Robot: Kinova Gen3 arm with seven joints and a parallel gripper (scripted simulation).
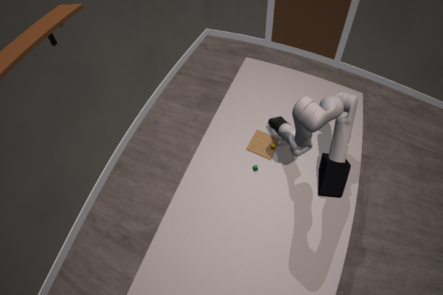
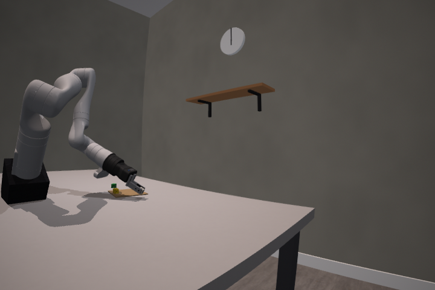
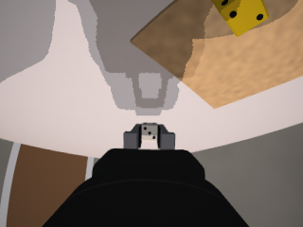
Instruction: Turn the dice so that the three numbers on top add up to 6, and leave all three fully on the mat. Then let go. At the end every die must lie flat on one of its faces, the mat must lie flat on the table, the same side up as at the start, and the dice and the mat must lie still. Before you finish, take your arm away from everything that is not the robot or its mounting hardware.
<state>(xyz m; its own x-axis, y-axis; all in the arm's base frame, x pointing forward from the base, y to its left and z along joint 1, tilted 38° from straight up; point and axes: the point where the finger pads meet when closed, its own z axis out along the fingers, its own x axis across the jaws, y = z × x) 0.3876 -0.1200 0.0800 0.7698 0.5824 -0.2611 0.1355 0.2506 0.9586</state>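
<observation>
Right now my hand is 13 cm to the right of the yellow die, 5 cm past it and 3 cm above it. Round my hand: green die 28 cm to the left, 3 cm below; tan mat 13 cm to the left, 4 cm below, 1 cm ahead; white die 1 cm to the right, 1 cm below, 1 cm ahead.
</observation>
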